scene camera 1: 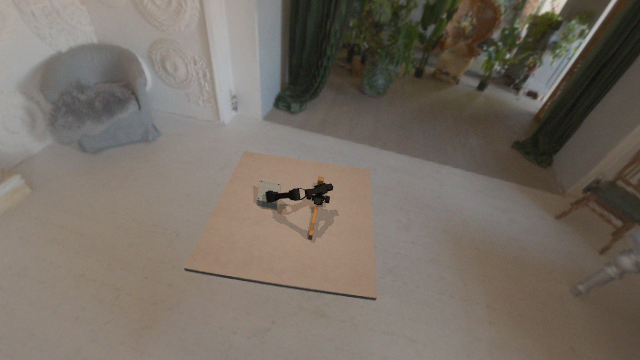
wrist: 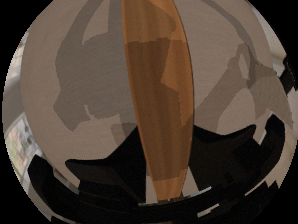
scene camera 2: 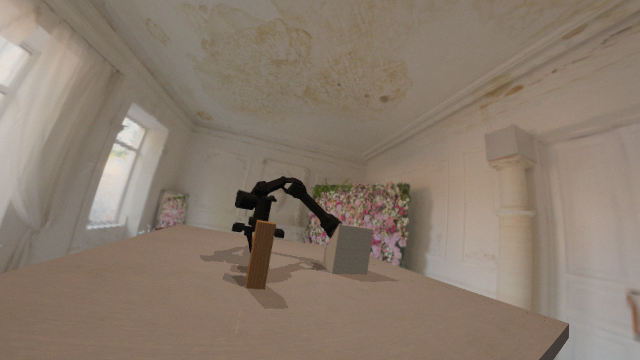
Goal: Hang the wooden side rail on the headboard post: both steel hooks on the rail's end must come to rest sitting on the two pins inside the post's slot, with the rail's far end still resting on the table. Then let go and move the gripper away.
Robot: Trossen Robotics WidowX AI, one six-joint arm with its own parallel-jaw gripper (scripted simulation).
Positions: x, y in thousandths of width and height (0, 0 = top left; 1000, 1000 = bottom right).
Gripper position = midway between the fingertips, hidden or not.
I see my gripper (wrist: 532, 551), a wooden side rail (wrist: 529, 239) and a headboard post (scene camera 2: 412, 662).
